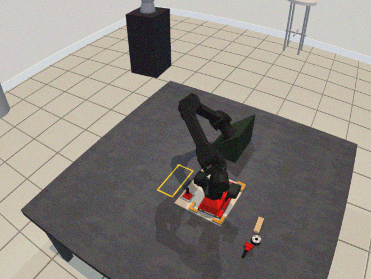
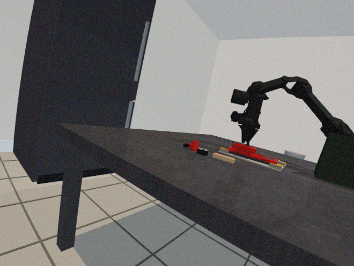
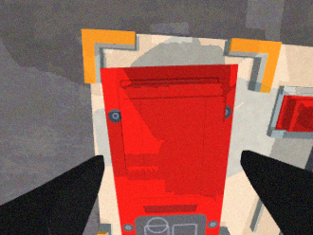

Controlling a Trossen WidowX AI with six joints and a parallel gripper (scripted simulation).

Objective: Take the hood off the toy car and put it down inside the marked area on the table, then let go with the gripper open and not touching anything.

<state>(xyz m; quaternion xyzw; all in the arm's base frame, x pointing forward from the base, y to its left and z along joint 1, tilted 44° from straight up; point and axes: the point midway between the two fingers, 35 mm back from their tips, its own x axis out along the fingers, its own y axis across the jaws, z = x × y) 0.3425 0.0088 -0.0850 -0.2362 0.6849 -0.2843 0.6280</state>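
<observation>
Now: the hood 20 mm below my gripper tip. Also, from my gripper tip: grey wheel (100 mm ahead, 220 mm to the left, 50 mm below); then wooden block (20 mm ahead, 210 mm to the left, 50 mm below).
</observation>
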